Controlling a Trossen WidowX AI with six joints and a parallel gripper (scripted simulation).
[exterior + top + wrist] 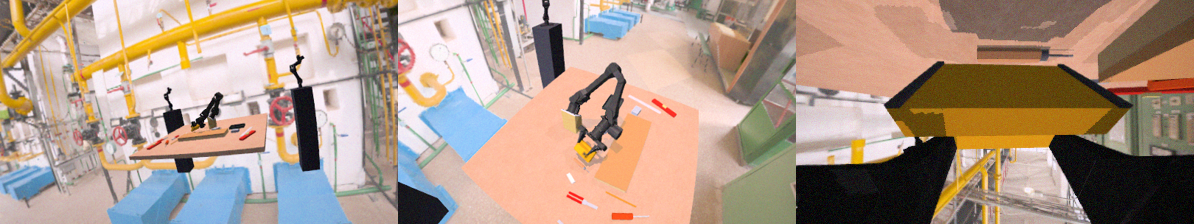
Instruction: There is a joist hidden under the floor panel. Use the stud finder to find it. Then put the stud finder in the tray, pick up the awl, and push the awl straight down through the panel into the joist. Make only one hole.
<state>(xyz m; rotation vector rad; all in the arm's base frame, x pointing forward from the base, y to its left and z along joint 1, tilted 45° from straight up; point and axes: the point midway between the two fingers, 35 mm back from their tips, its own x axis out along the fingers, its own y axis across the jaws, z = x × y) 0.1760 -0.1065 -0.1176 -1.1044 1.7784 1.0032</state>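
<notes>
The awl is 3 cm ahead of my gripper tip, 5 cm to the right of it and 9 cm below it. The rest, counted from my gripper tip: white block: 14 cm to the right, 9 cm below; then yellow stud finder: 1 cm ahead, 1 cm below; then pencil: 29 cm ahead, 14 cm to the right, 10 cm below.
</notes>
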